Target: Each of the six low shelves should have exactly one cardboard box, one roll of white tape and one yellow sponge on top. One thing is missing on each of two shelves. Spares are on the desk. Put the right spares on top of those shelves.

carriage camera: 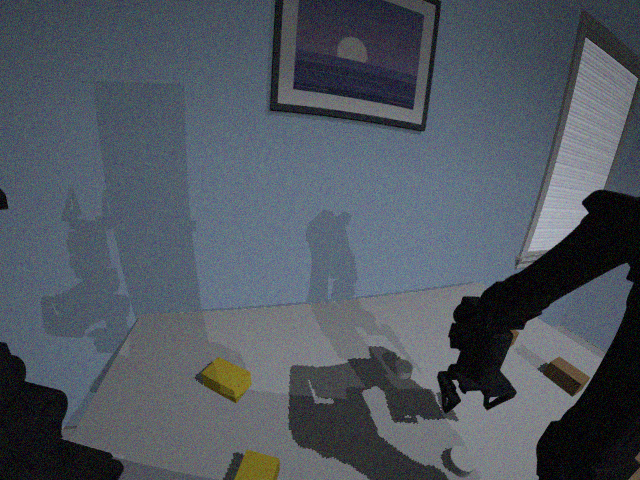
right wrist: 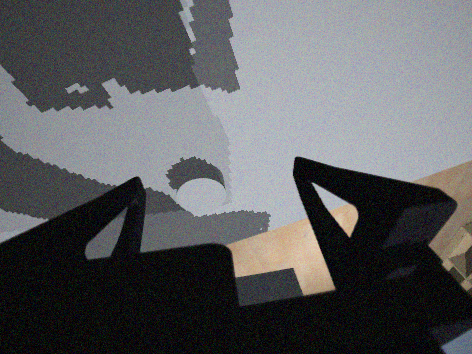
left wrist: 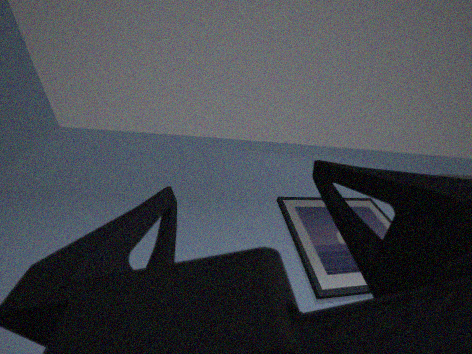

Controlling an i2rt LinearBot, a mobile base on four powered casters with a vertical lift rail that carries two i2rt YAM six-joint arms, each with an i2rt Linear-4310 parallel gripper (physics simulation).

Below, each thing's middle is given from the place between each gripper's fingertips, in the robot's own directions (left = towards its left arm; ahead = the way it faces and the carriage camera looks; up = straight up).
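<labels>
My right hand: far below the framed sunset picture (carriage camera: 373,68), far to the right of it, far short of it.
My left hand: far below the framed sunset picture, far to the left of it, far short of it.
</labels>
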